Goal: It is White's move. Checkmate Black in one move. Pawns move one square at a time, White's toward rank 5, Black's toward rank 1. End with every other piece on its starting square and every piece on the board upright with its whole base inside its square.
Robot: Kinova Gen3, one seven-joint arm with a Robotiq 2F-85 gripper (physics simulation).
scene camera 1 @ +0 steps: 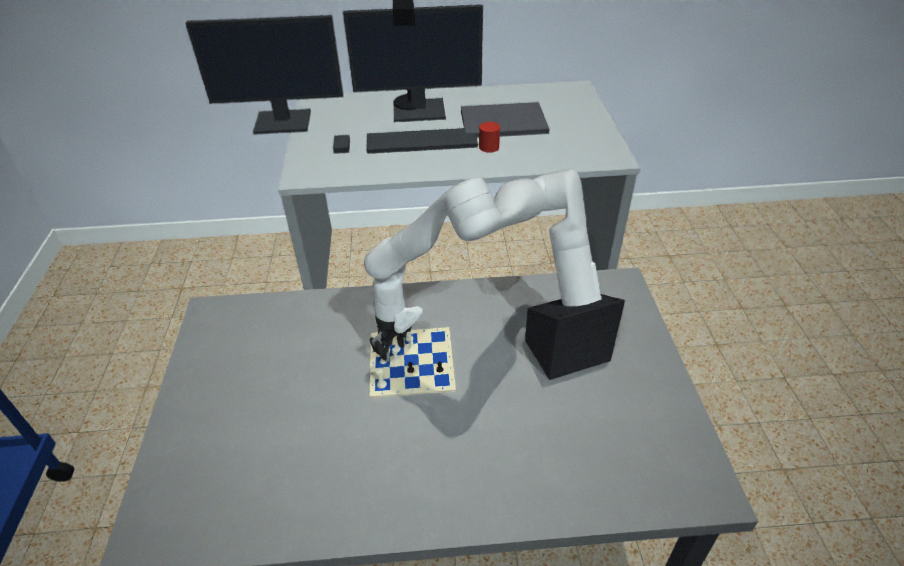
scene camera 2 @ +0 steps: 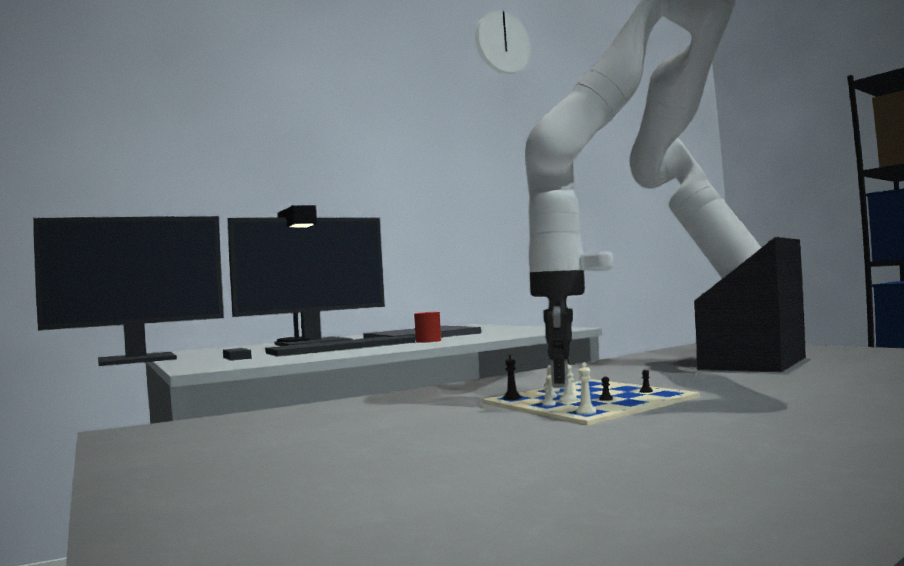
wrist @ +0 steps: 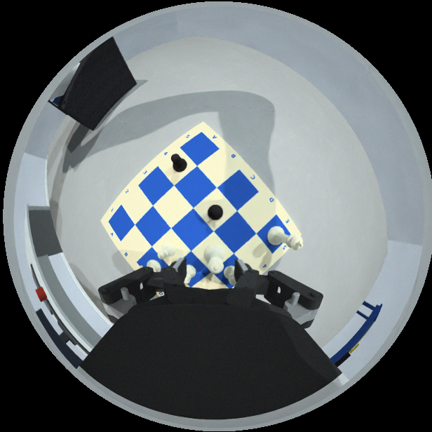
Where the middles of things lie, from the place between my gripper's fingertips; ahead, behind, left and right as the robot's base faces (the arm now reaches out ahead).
Scene:
Right now my hand is 40 mm past the chessboard [scene camera 2: 627, 399], 30 mm above it and 10 mm to the right of it.

